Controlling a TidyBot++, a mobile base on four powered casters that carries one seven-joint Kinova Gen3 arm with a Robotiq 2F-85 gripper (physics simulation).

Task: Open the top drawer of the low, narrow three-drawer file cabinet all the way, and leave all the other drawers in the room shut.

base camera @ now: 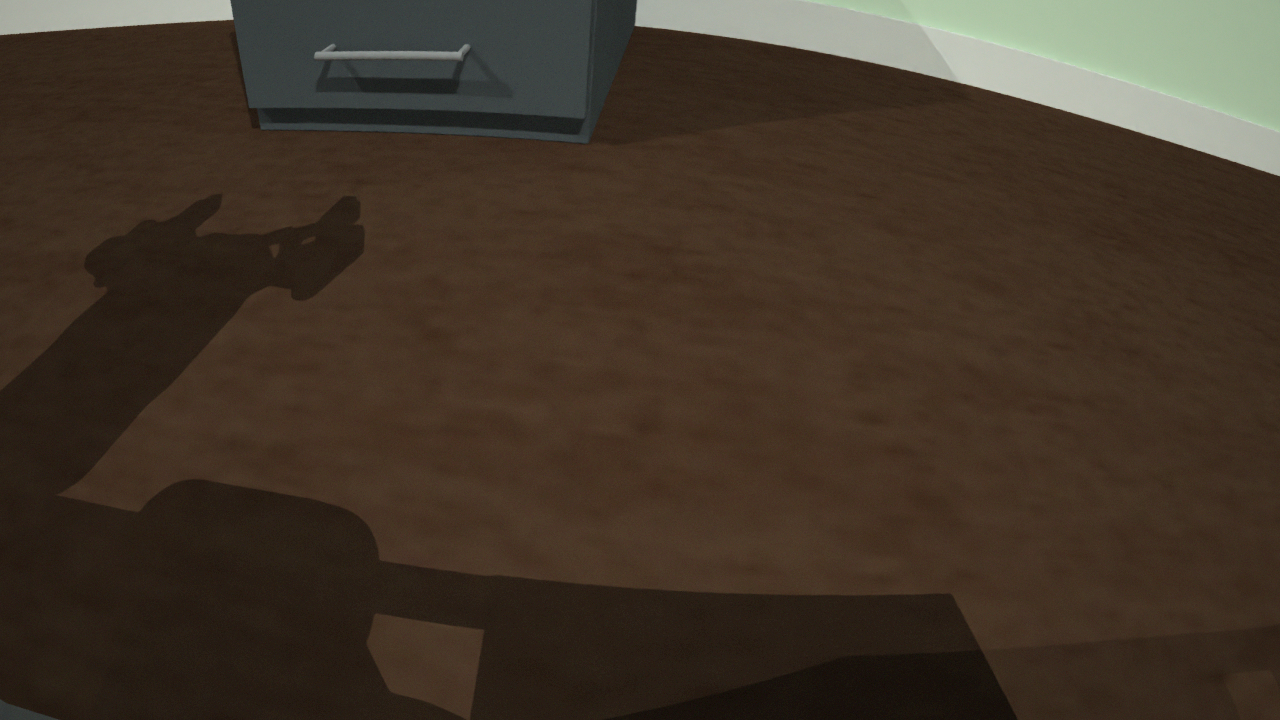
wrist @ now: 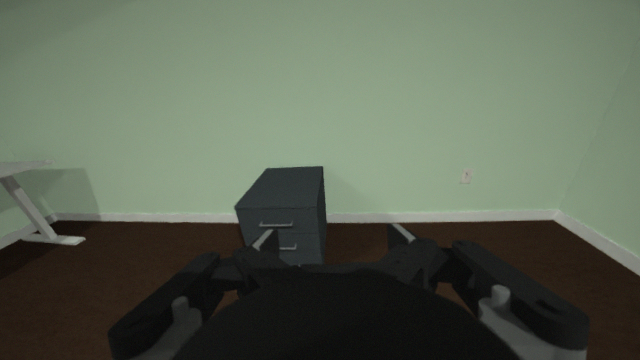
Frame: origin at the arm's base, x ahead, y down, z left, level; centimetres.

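Seen in the pictures: gripper, between the fingertips: (wrist: 332,238).
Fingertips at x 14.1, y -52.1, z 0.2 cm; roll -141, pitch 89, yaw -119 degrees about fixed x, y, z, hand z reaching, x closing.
Offsets run from my fingertips to a thing's top centre. "pt": to the spot under its first point. Level surfaces: height alone.
The low dark grey file cabinet (base camera: 528,76) (wrist: 295,187) stands near the wall, left of centre in the wrist view. Its top drawer {pt dx +68.6, dy +48.7, dz +12.6 cm} (wrist: 305,220) looks shut, with a pale bar handle {pt dx +66.3, dy +48.6, dz +27.0 cm} (wrist: 276,224). The middle drawer's handle {pt dx +69.1, dy +66.7, dz +24.0 cm} (wrist: 288,247) shows partly behind my left finger. In the base camera view the lowest drawer is shut, with its handle {pt dx +65.8, dy +80.0, dz +26.9 cm} (base camera: 391,55) in view. My gripper (wrist: 332,238) is open and empty. It points toward the wall, a little right of the cabinet and apart from it. The gripper body hides the cabinet's lower part in the wrist view.
A white table with a slanted leg (wrist: 30,207) stands at the far left in the wrist view. A green wall (wrist: 390,100) with a white baseboard (wrist: 440,217) runs behind the cabinet. A wall outlet {dx +115.6, dy +46.1, dz -100.6 cm} (wrist: 466,176) is at the right. The arm's shadow (base camera: 179,304) lies on the brown floor {dy +91.8 cm} (base camera: 716,358).
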